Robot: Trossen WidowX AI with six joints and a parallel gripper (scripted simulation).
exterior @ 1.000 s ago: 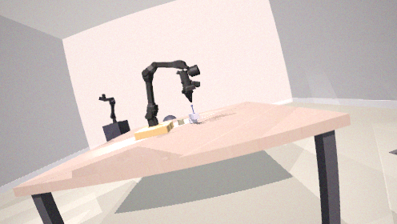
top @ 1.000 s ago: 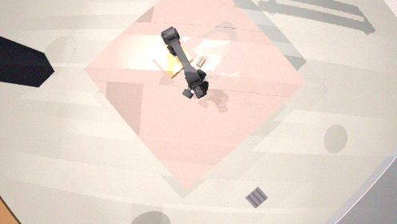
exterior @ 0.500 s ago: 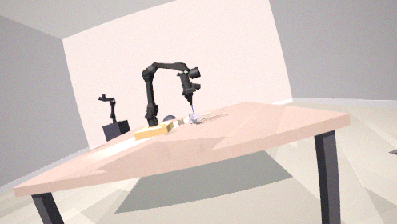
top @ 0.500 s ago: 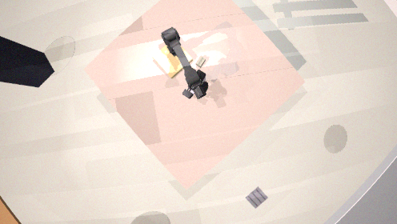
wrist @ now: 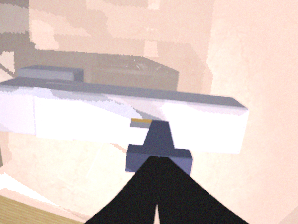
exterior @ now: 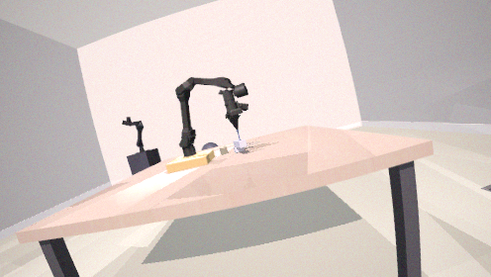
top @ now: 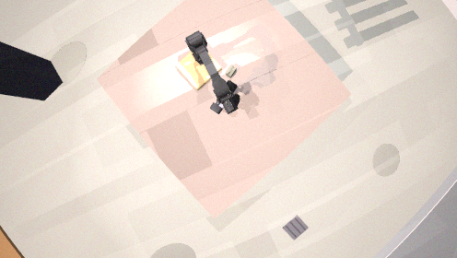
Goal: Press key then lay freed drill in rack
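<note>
My gripper tip is now 3 cm above the dark blue key. Also, from my gripper tip: dark block 16 cm to the left, 14 cm behind, 11 cm below; drill 8 cm below, 5 cm to the left, 2 cm behind.
</note>
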